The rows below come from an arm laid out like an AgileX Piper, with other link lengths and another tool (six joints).
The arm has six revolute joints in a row. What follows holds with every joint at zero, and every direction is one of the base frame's. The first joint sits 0.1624 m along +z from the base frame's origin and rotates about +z. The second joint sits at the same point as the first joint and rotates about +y. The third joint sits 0.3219 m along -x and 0.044 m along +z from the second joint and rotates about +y. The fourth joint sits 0.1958 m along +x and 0.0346 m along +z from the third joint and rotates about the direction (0.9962, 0, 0.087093). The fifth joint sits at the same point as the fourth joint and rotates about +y. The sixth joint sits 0.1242 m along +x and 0.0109 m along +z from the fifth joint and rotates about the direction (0.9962, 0, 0.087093). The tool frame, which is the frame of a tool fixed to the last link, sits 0.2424 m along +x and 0.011 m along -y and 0.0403 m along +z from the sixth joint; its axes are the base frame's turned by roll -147.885, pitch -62.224 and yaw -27.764 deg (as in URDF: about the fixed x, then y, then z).
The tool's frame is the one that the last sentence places.
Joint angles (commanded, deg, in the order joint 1, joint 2, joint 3, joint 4, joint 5, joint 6), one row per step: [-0.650, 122.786, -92.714, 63.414, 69.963, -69.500]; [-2.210, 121.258, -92.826, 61.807, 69.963, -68.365]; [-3.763, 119.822, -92.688, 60.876, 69.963, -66.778]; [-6.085, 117.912, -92.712, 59.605, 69.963, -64.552]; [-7.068, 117.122, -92.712, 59.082, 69.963, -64.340]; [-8.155, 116.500, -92.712, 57.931, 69.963, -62.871]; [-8.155, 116.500, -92.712, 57.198, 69.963, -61.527]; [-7.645, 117.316, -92.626, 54.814, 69.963, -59.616]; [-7.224, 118.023, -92.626, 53.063, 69.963, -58.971]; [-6.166, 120.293, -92.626, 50.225, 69.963, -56.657]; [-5.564, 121.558, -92.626, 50.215, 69.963, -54.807]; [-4.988, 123.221, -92.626, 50.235, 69.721, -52.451]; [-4.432, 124.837, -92.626, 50.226, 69.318, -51.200]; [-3.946, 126.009, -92.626, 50.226, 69.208, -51.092]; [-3.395, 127.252, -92.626, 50.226, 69.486, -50.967]
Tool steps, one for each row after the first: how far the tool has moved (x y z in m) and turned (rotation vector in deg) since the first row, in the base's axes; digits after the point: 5 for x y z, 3 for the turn. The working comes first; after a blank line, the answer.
Tool pose at each row, in the base's axes (x y z in m, rotation vector in deg; the steps are taken from these numbers as rounded here): [0.47131, 0.30629, 0.15348, -127.255, -46.153, 3.825]; [0.47655, 0.28915, 0.15817, -129.214, -44.995, 2.913]; [0.48170, 0.27348, 0.16411, -130.574, -42.715, 2.241]; [0.48971, 0.25000, 0.17270, -132.490, -39.284, 1.059]; [0.49267, 0.24016, 0.17641, -133.391, -38.565, 0.163]; [0.49470, 0.22738, 0.17532, -134.539, -36.526, 0.485]; [0.49328, 0.22503, 0.17138, -134.854, -35.370, 1.656]; [0.48605, 0.22204, 0.15262, -135.942, -34.427, 5.336]; [0.48057, 0.22002, 0.13879, -136.852, -34.610, 7.702]; [0.46896, 0.21893, 0.10788, -137.606, -33.404, 13.609]; [0.46535, 0.22344, 0.09757, -136.712, -31.418, 16.228]; [0.46250, 0.22713, 0.08396, -135.719, -28.475, 19.293]; [0.46021, 0.23044, 0.07068, -135.076, -26.724, 21.626]; [0.45692, 0.23417, 0.06150, -134.628, -26.575, 23.134]; [0.45073, 0.23931, 0.05236, -133.874, -26.661, 25.105]

[0.00524, -0.01714, 0.00469, -1.328, -0.660, -1.506]; [0.01039, -0.03281, 0.01063, -1.973, -0.601, -3.564]; [0.01840, -0.05629, 0.01922, -2.845, -0.619, -6.667]; [0.02136, -0.06613, 0.02293, -3.343, -1.189, -7.604]; [0.02339, -0.07891, 0.02184, -4.170, -0.533, -9.133]; [0.02197, -0.08126, 0.01790, -4.581, 0.581, -9.643]; [0.01474, -0.08425, -0.00086, -6.415, 3.070, -9.414]; [0.00926, -0.08627, -0.01469, -7.933, 4.306, -8.766]; [-0.00235, -0.08736, -0.04560, -10.191, 8.335, -7.996]; [-0.00596, -0.08285, -0.05591, -9.931, 10.984, -8.403]; [-0.00881, -0.07916, -0.06952, -9.677, 14.293, -9.316]; [-0.01110, -0.07585, -0.08280, -9.698, 16.601, -9.699]; [-0.01439, -0.07212, -0.09198, -9.800, 17.748, -9.263]; [-0.02058, -0.06698, -0.10112, -9.826, 19.197, -8.463]
